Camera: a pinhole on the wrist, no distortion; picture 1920 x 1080 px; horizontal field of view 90.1 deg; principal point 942.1 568.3 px. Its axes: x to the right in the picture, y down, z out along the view. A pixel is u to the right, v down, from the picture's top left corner.
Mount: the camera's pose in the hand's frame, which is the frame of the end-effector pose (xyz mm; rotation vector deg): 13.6 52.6 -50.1 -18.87 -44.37 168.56
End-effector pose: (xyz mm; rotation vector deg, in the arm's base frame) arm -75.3 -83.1 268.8 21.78 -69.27 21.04
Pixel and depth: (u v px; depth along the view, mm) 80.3 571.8 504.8
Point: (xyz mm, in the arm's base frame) -234.4 -496.2 711.7
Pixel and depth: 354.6 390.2 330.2
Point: -242.6 -282.7 483.4
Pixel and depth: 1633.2 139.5 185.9
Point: -252.0 -105.1 162.6
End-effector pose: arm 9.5 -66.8 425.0 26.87 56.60 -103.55
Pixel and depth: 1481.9 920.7 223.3
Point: -7.4 -13.9 626.3
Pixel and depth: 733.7 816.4 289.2
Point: -115.9 -177.3 587.0
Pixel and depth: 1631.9 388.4 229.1
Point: 114.3 -60.8 640.4
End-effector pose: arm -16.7 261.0 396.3 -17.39 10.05 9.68
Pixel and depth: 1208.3 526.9 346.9
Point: -120.0 229.8 671.7
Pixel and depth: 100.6 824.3 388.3
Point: 324.3 134.8 695.6
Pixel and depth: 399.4 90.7 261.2
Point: 116.0 377.0 617.9
